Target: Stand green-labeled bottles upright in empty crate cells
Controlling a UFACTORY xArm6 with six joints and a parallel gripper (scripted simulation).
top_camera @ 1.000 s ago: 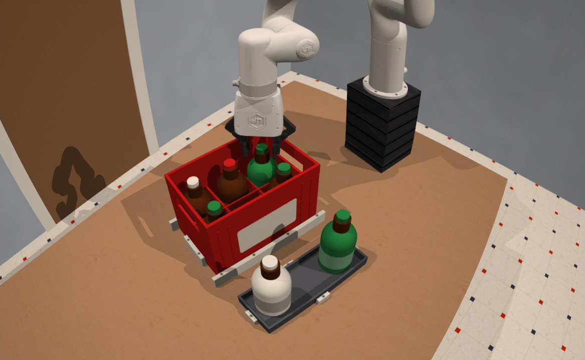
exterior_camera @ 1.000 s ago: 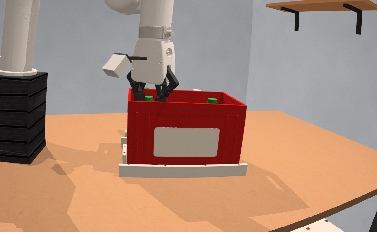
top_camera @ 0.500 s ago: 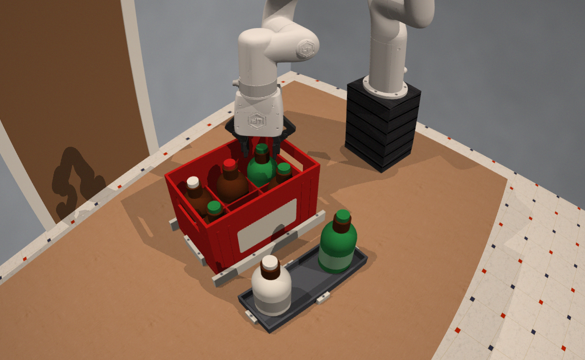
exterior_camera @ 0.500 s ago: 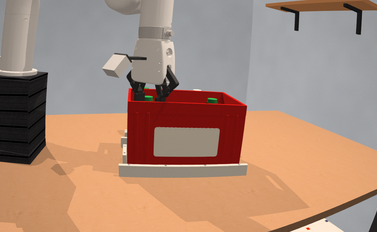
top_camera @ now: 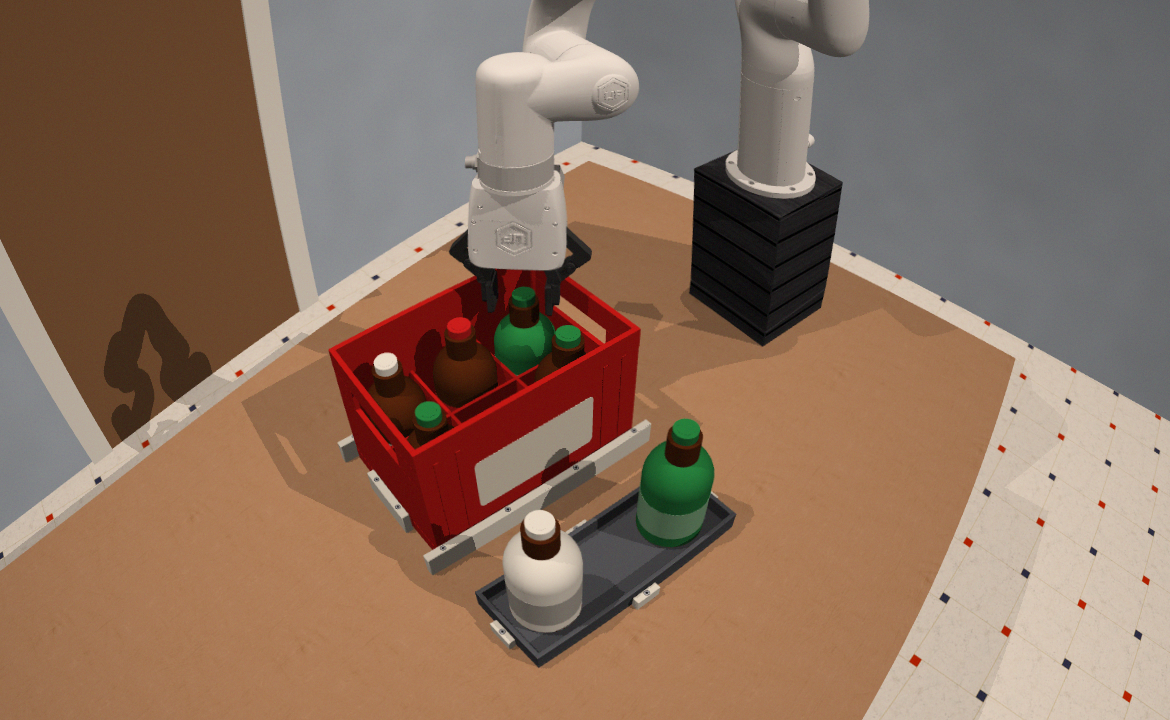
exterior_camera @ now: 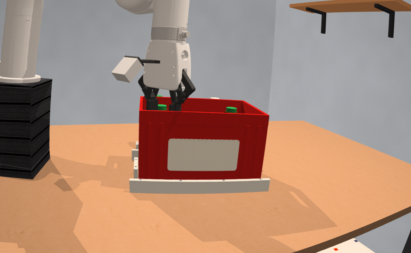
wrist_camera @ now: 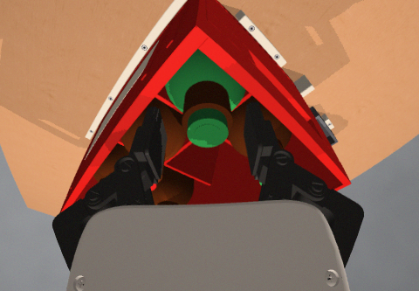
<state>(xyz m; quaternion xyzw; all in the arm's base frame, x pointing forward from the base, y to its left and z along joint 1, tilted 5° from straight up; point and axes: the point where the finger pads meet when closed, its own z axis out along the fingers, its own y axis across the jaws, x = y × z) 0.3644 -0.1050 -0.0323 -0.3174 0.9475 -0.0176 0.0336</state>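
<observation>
The green bottle lies 40 mm ahead of my hand, 250 mm to the left of it and 80 mm below it. From my hand the other things lie so: dark tray: 120 mm ahead, 240 mm to the left, 150 mm below; crate: 90 mm ahead, 30 mm to the left, 80 mm below; white-labeled bottle: 200 mm ahead, 220 mm to the left, 80 mm below.
</observation>
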